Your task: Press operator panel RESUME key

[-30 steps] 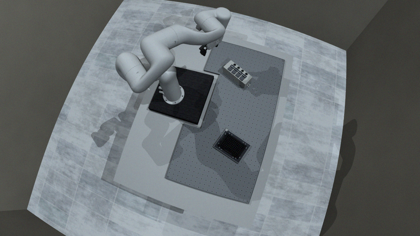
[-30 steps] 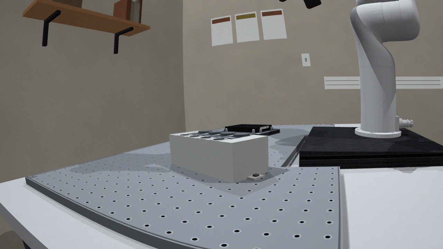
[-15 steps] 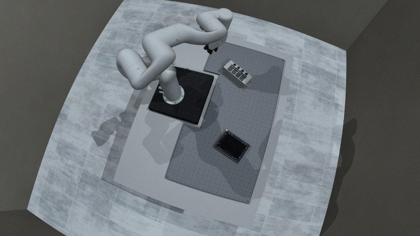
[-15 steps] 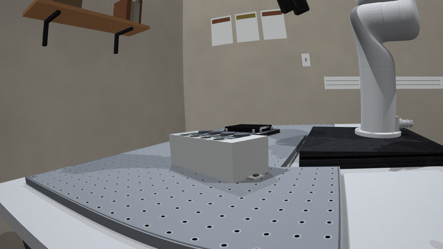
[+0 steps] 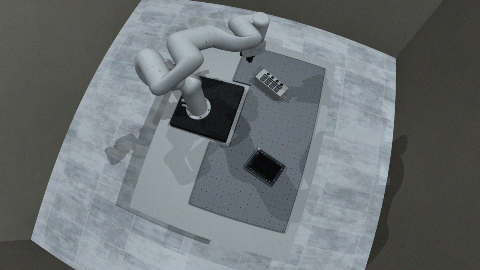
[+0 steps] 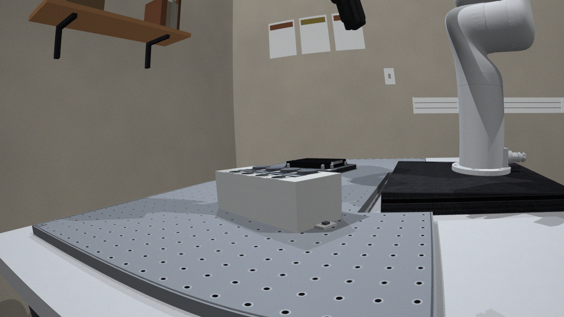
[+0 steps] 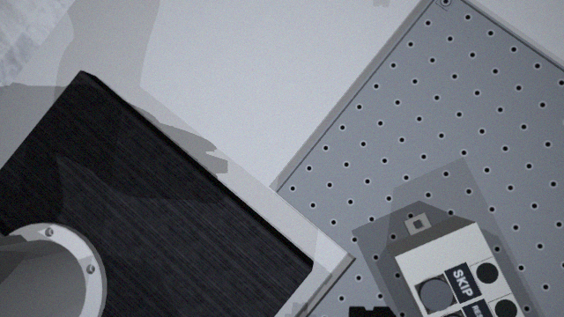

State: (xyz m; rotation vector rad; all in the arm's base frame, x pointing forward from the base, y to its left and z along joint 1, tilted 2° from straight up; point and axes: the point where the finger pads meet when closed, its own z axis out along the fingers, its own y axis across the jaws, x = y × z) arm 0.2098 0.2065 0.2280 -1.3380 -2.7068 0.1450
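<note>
Now: the operator panel 210 mm below my hand and 110 mm ahead of it. Round my hand: black perforated tray 410 mm to the right, 230 mm below, 190 mm ahead.
</note>
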